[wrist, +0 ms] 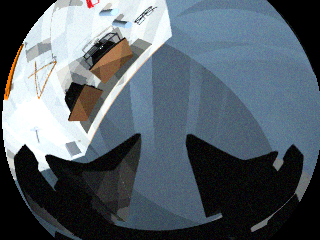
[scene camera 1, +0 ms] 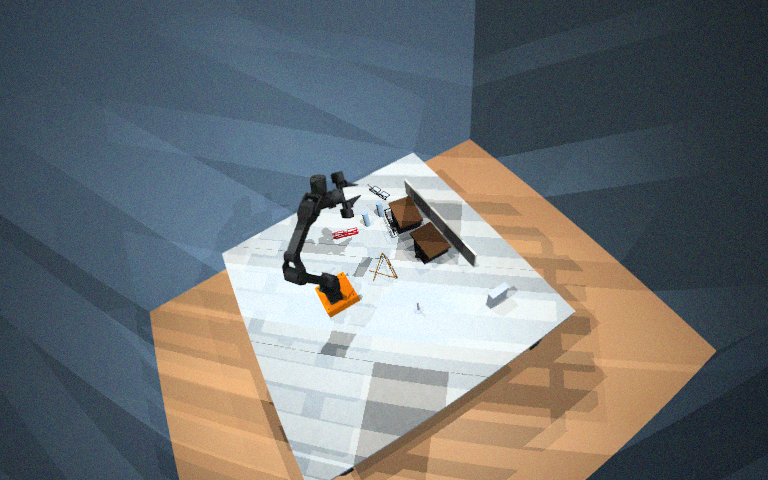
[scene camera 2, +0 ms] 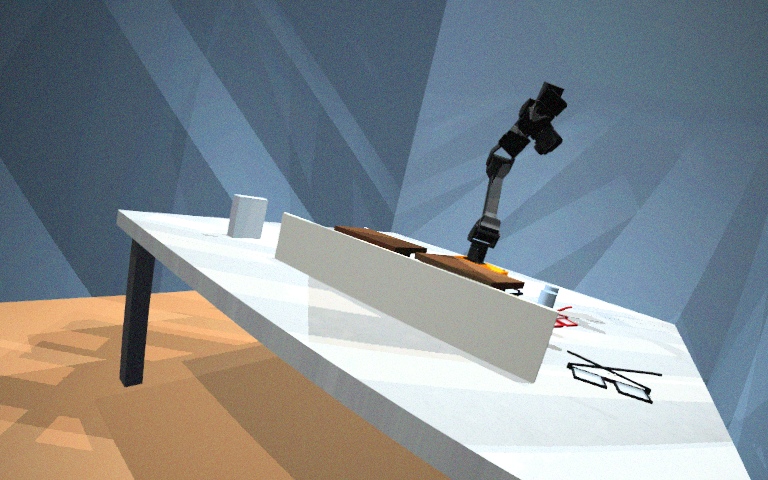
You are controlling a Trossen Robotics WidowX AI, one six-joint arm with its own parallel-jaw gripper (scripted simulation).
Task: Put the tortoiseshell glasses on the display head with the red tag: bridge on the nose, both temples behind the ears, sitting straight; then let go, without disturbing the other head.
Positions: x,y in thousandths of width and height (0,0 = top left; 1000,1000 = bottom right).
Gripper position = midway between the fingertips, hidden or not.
In view: the gripper (scene camera 2: 683,266), a grey box (scene camera 2: 322,447) and a long white panel (wrist: 433,202).
The gripper also shows in the wrist view (wrist: 514,577) and in scene camera 1 (scene camera 1: 468,397).
